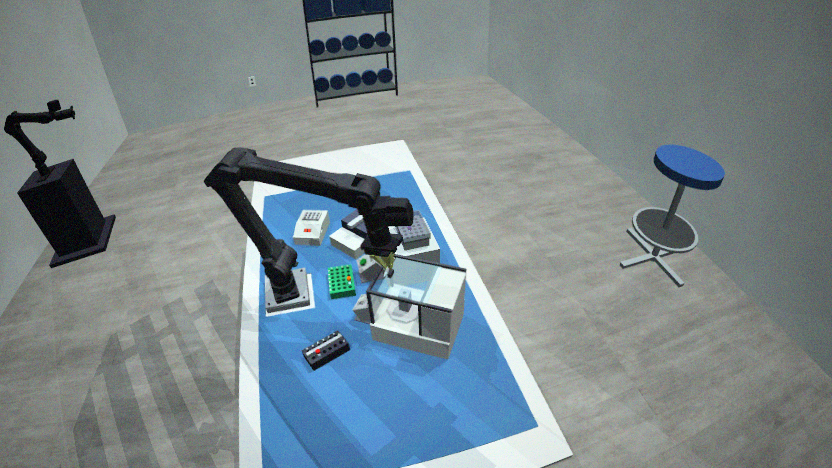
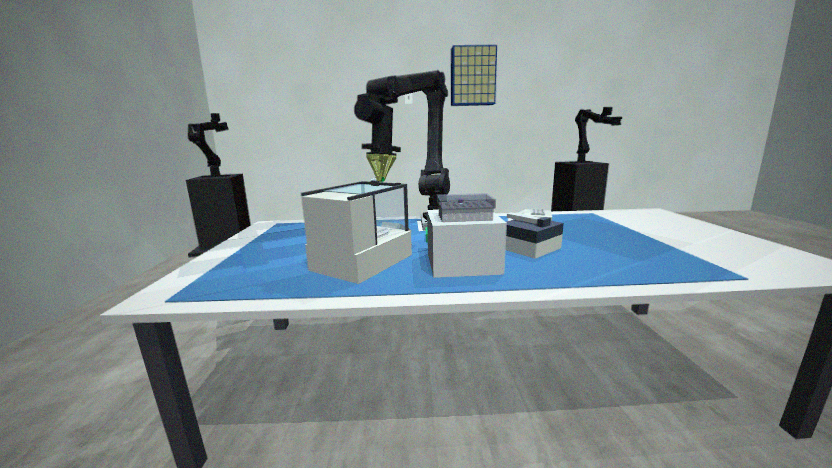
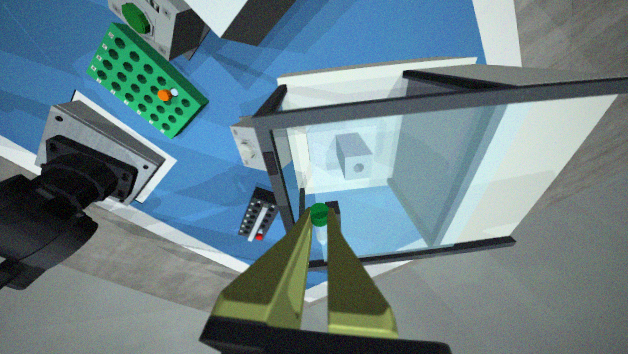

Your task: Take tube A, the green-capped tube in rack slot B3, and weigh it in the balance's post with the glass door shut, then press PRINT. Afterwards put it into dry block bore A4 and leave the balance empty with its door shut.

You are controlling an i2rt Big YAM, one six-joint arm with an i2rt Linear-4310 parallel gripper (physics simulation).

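Seen in the pictures: gripper, fingertip midpoint: (image 1: 389, 268) (image 2: 380, 181) (image 3: 320, 213); arm's base at its link origin: (image 1: 284, 288) (image 3: 97, 168).
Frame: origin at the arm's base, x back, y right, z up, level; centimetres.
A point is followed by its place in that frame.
Observation:
My gripper (image 1: 389, 271) @(y 25.4, x -30.6, z 18.9 cm) (image 2: 381, 179) @(y 25.4, x -30.6, z 18.9 cm) (image 3: 320, 213) @(y 25.4, x -30.6, z 18.9 cm) is shut on the green-capped tube (image 3: 319, 214) @(y 24.7, x -31.1, z 19.9 cm). It holds the tube upright over the balance (image 1: 410, 340) @(y 39.3, x -30.3, z 1.9 cm) (image 2: 331, 238) @(y 39.7, x -45.6, z 7.4 cm) (image 3: 550, 165) @(y 38.2, x -44.9, z 17.2 cm), near a top edge of its glass case and beside a small black block (image 3: 333, 209). The grey post (image 1: 405, 296) (image 3: 353, 147) inside shows no tube. I cannot tell whether the glass door is shut. The PRINT box (image 1: 361, 307) @(y 22.6, x -21.3, z 3.6 cm) (image 3: 246, 149) @(y 19.4, x -22.9, z 4.0 cm) stands beside the balance. The green rack (image 1: 343, 295) @(y 10.0, x -18.4, z -2.0 cm) (image 3: 197, 99) @(y 9.7, x -22.7, z -0.8 cm) holds an orange-capped tube (image 1: 349, 278) @(y 7.3, x -22.0, z 2.2 cm) (image 3: 164, 95) @(y 7.1, x -22.0, z 2.3 cm). A white device (image 1: 311, 232) @(y -24.6, x -15.9, z 1.4 cm) with a red display looks like the dry block.
A black rack (image 1: 325, 351) @(y 31.4, x -6.2, z -0.1 cm) (image 3: 257, 215) @(y 29.0, x -8.1, z 0.4 cm) with a red-capped tube lies near the balance. A box with a green button (image 1: 363, 261) @(y 3.2, x -28.7, z 4.0 cm) (image 3: 136, 19) @(y 3.2, x -28.8, z 4.0 cm) stands behind the green rack. A grey gridded block (image 1: 413, 228) (image 2: 467, 209) @(y 6.4, x -50.7, z 13.5 cm) sits on a white box (image 2: 466, 250) @(y 7.2, x -52.9, z 3.7 cm) by the balance.

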